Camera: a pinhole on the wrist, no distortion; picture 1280 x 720 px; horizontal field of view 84.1 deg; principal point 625.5 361.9 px. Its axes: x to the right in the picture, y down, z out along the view. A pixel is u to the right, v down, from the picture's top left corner.
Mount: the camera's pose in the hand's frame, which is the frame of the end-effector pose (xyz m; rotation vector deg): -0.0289 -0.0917 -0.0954 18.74 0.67 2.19
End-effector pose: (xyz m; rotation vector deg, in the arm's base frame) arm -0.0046 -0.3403 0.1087 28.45 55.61 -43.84
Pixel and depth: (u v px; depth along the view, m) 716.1 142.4 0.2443
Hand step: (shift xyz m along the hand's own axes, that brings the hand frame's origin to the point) 0.0093 -0.2404 0.1115
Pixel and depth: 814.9 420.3 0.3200
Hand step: 0.0612 -0.1661 0.2156
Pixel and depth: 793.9 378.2 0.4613
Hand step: 0.0883 -0.2254 0.3442
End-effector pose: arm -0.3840 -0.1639 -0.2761 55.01 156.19 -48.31
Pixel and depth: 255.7 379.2 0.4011
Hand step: -0.2310 -0.2194 0.2887
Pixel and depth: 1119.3 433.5 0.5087
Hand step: 0.3320 -0.1924 0.4009
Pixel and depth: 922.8 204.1 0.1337
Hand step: 0.0305 -0.1605 0.0214
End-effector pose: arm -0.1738 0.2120 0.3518 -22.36 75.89 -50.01
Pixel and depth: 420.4 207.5 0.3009
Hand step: -0.1082 -0.2537 0.1689
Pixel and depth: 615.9 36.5 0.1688
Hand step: -0.0254 -0.2192 0.0396
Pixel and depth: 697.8 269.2 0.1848
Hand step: -0.0060 -0.1731 0.0717
